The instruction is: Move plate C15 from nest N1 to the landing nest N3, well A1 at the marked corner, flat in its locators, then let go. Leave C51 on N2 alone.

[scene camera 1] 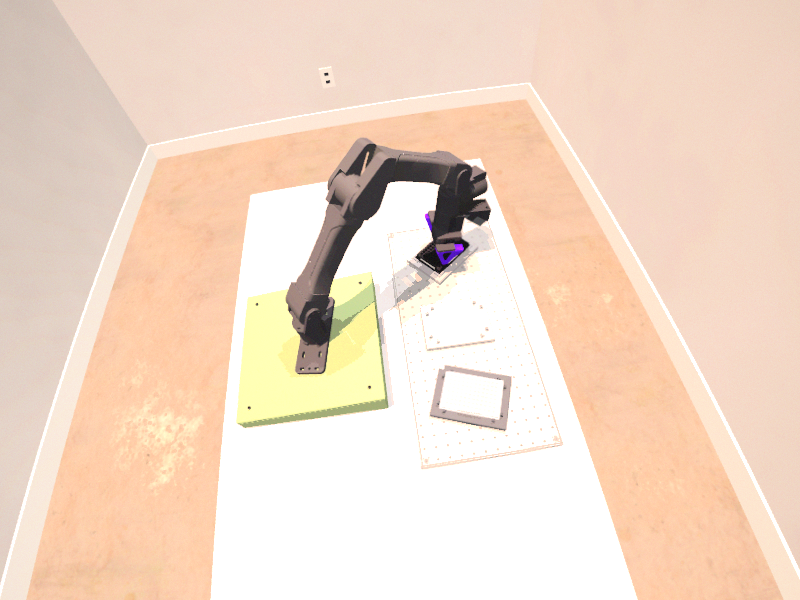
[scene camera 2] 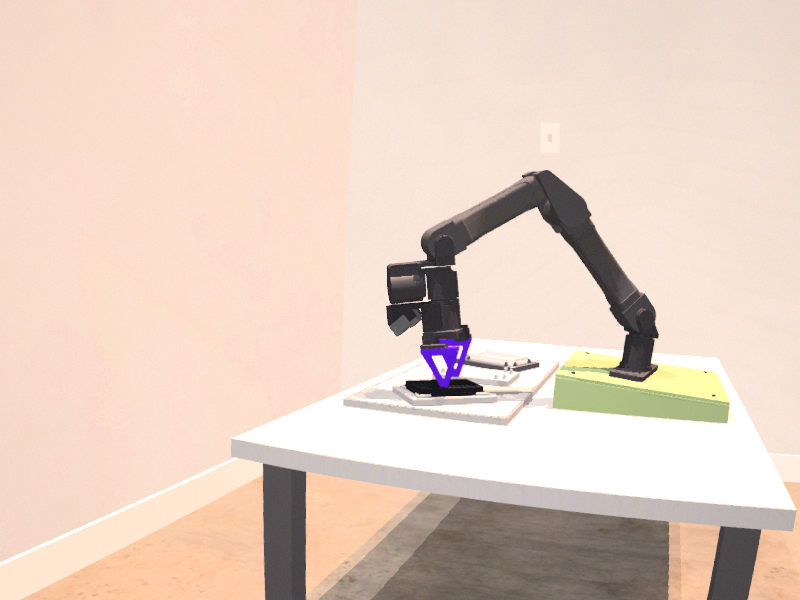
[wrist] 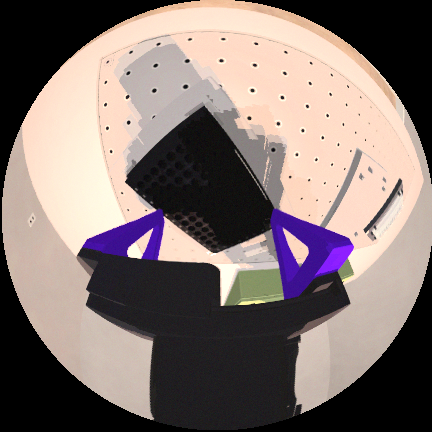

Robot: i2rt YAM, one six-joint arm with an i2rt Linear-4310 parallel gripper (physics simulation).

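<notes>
The black well plate (scene camera 1: pixel 427 258) (scene camera 2: pixel 419 387) (wrist: pixel 201 173) lies flat on a pale nest (scene camera 1: pixel 438 277) (scene camera 2: pixel 445 399) at the far end of the perforated board (scene camera 1: pixel 536 413) (scene camera 2: pixel 387 401) (wrist: pixel 306 80). It sits turned at an angle to the board's edges. My gripper (scene camera 1: pixel 445 252) (scene camera 2: pixel 444 381) (wrist: pixel 217 214) has purple fingers and is open. It is low over the plate, pointing straight down. In the wrist view one fingertip stands at each of two opposite sides of the plate, with nothing clamped between them.
A flat white nest with small locators (scene camera 1: pixel 457 323) (wrist: pixel 354 169) lies mid-board. A grey frame nest (scene camera 1: pixel 439 393) (scene camera 2: pixel 500 361) (wrist: pixel 382 217) lies at the board's near end. The arm stands on a green base block (scene camera 1: pixel 349 387) (scene camera 2: pixel 645 397) (wrist: pixel 257 284) on the white table.
</notes>
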